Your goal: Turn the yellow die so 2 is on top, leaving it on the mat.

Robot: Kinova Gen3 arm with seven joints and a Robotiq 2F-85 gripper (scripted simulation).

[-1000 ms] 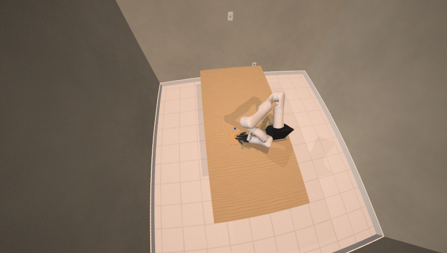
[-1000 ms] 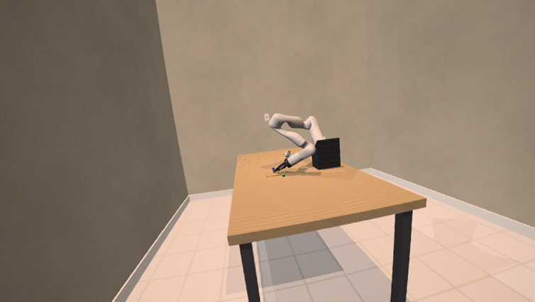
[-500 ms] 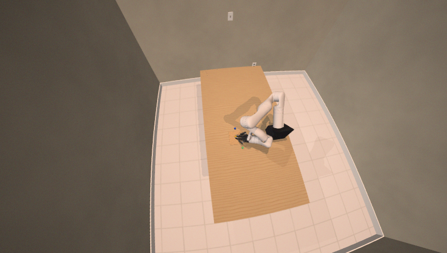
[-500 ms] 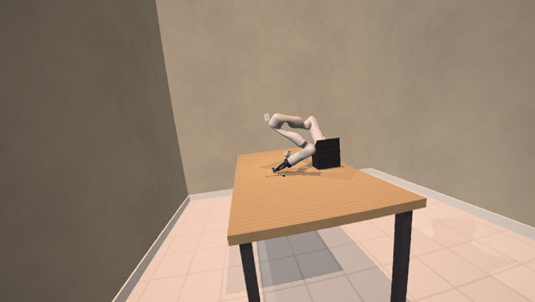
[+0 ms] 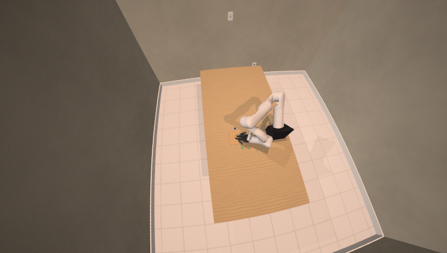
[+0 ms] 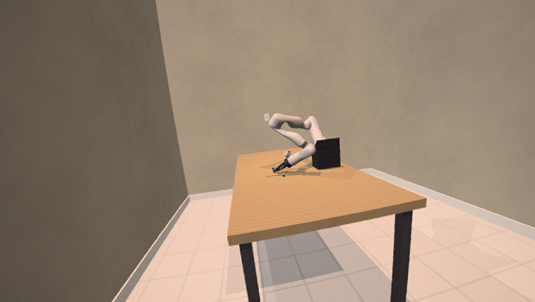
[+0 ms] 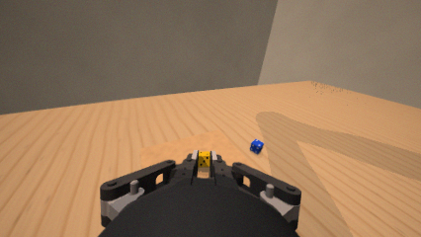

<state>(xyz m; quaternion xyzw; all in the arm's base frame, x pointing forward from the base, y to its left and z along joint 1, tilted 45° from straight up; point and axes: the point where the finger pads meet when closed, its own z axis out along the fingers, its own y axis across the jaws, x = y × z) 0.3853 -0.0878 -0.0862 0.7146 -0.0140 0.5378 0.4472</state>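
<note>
Right now my hand is 20 mm above the tan mat and 10 mm short of it. From my hand the other things lie so: green die 110 mm to the left, 30 mm behind, 20 mm below; blue die 100 mm to the right, 20 mm below; yellow die 10 mm to the right, 10 mm below, 10 mm ahead.
</note>
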